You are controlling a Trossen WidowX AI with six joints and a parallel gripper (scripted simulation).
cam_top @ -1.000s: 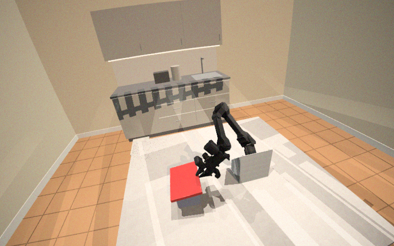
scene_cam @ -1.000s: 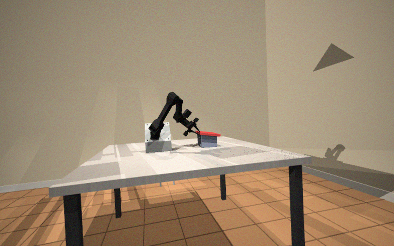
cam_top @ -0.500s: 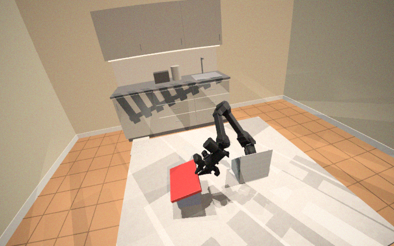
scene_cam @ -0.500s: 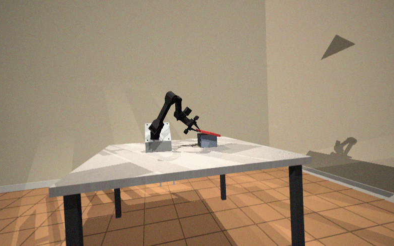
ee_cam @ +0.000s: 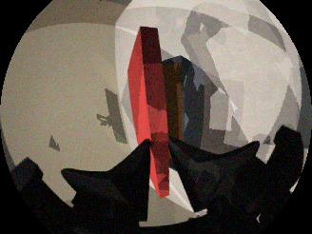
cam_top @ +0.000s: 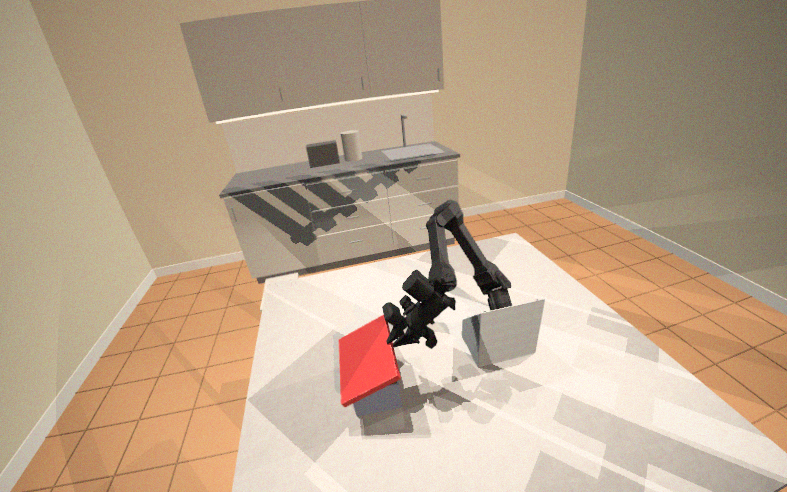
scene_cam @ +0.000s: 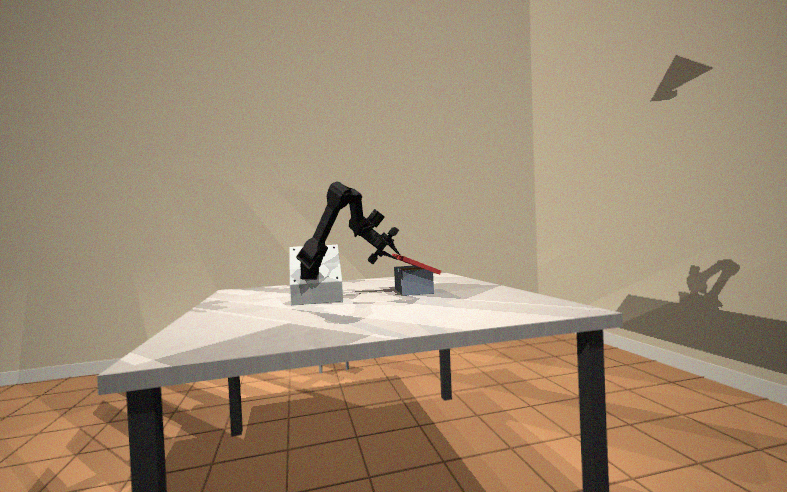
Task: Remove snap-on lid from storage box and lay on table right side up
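Now: the red lid 70 mm ahead of my gripper tip, 10 mm to the left of it and 30 mm below it. Round my gripper tip: storage box (60 mm ahead, 100 mm below).
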